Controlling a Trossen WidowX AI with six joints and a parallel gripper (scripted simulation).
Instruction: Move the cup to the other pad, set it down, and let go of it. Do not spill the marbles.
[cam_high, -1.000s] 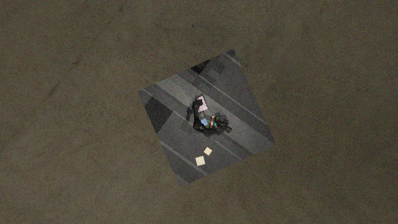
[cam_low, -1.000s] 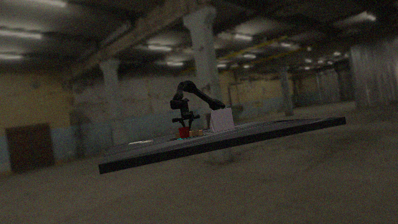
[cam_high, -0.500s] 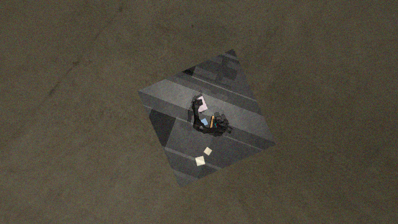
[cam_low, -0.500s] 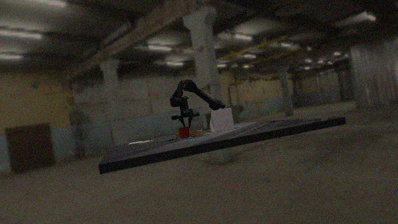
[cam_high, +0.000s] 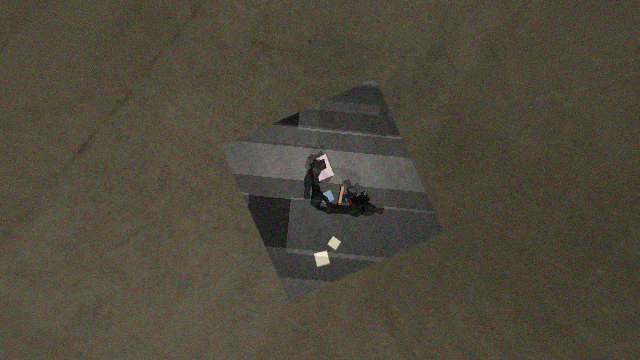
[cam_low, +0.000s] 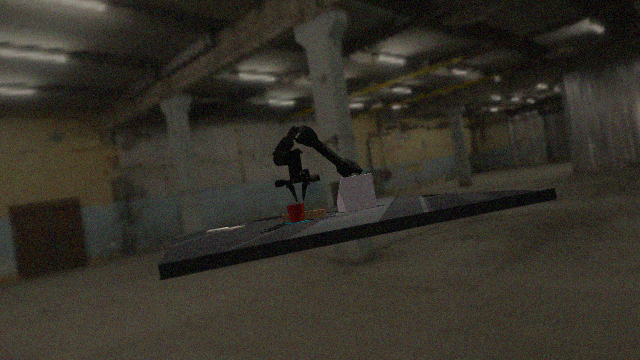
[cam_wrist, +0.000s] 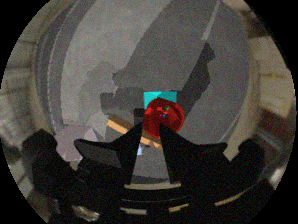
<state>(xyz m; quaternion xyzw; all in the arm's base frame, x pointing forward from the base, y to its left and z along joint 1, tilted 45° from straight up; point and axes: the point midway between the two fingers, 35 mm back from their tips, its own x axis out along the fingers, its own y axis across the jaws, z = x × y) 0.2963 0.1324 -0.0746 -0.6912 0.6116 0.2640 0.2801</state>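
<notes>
Right now the red cup is 50 mm below my gripper tip and 20 mm ahead of it. Also, from my gripper tip: cyan pad 90 mm below, 30 mm ahead; wooden bar 80 mm to the right, 80 mm below, 10 mm behind.
</notes>
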